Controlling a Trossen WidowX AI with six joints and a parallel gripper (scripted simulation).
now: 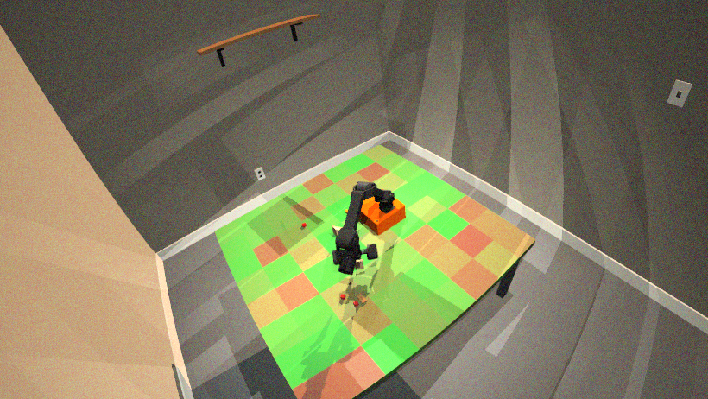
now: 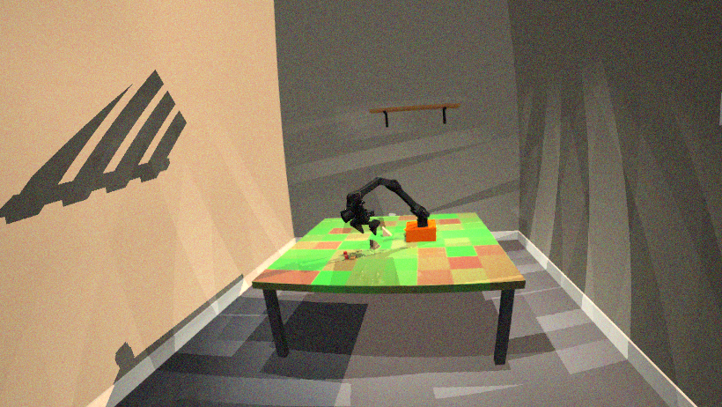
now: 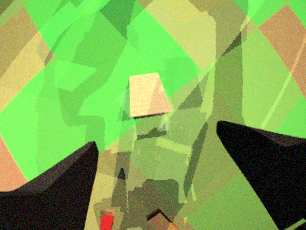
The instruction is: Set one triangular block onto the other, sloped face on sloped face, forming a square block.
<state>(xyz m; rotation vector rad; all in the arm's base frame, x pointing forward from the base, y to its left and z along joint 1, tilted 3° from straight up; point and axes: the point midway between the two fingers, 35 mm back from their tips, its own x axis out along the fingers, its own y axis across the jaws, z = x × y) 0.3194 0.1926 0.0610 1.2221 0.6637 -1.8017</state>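
My gripper tip is now 8 cm above the tan triangular block, 3 cm to the left of it and 2 cm past it. Round my gripper tip: small tan block 12 cm to the left, 9 cm below, 8 cm ahead; then small yellow piece 39 cm to the right, 19 cm behind, 9 cm below.
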